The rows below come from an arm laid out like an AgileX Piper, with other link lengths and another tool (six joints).
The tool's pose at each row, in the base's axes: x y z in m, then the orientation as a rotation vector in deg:
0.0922 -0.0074 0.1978 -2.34 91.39 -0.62
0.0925 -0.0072 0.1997 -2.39 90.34 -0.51
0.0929 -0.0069 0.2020 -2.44 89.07 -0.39
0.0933 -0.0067 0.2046 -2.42 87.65 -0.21
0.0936 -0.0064 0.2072 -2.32 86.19 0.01
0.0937 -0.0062 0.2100 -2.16 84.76 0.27
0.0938 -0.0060 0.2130 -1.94 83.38 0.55
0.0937 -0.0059 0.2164 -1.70 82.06 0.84
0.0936 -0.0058 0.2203 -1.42 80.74 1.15
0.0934 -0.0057 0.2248 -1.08 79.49 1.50
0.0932 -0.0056 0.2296 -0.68 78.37 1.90
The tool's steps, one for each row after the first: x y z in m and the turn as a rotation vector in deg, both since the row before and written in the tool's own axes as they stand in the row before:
-0.0019 0.0001 0.0003 -0.09 -1.05 0.02
-0.0023 0.0002 0.0004 -0.09 -1.27 0.03
-0.0026 0.0001 0.0004 -0.08 -1.42 0.11
-0.0026 0.0002 0.0004 -0.06 -1.46 0.18
-0.0028 0.0001 0.0003 -0.04 -1.44 0.25
-0.0030 0.0001 0.0004 -0.02 -1.39 0.30
-0.0034 0.0000 0.0003 -0.01 -1.33 0.32
-0.0039 0.0001 0.0004 0.01 -1.33 0.36
-0.0045 0.0001 0.0005 0.03 -1.26 0.43
-0.0048 0.0001 0.0007 0.04 -1.13 0.51

